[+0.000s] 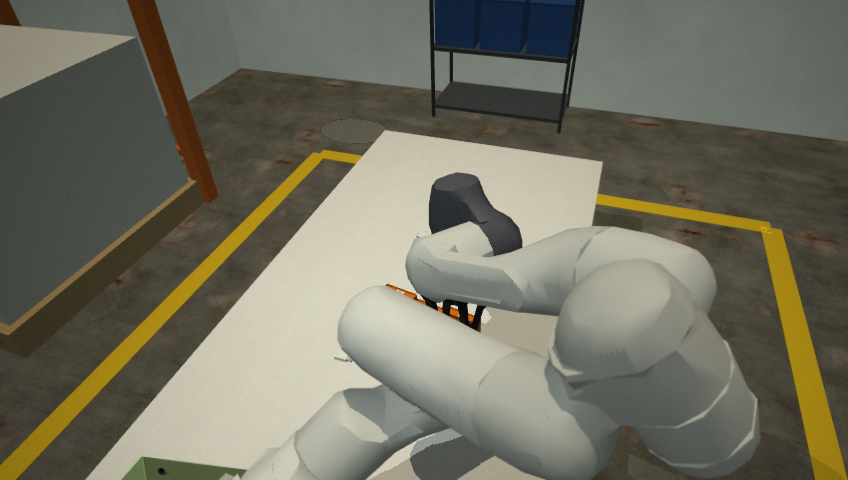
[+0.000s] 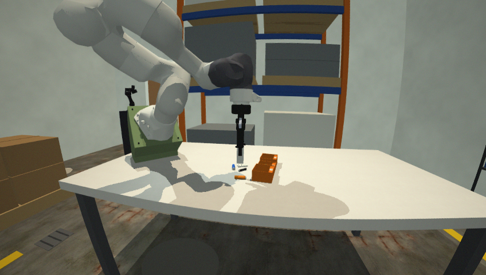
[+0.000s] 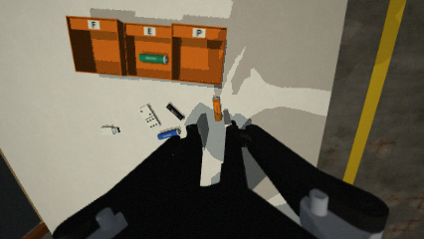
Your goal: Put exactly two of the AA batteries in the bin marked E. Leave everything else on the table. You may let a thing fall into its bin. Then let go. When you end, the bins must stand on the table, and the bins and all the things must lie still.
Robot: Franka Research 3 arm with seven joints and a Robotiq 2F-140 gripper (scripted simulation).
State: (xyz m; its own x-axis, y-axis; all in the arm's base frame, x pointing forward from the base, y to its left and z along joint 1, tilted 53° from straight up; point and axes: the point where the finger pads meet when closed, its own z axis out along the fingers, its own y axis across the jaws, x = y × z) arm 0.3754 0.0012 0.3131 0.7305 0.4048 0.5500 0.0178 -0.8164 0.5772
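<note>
The orange AA battery is 100 mm below my hand. The rest, counted from my hand: blue battery (40 mm behind, 110 mm to the left, 100 mm below); orange bin row (120 mm ahead, 100 mm to the left, 90 mm below); black stick (90 mm to the left, 100 mm below).
</note>
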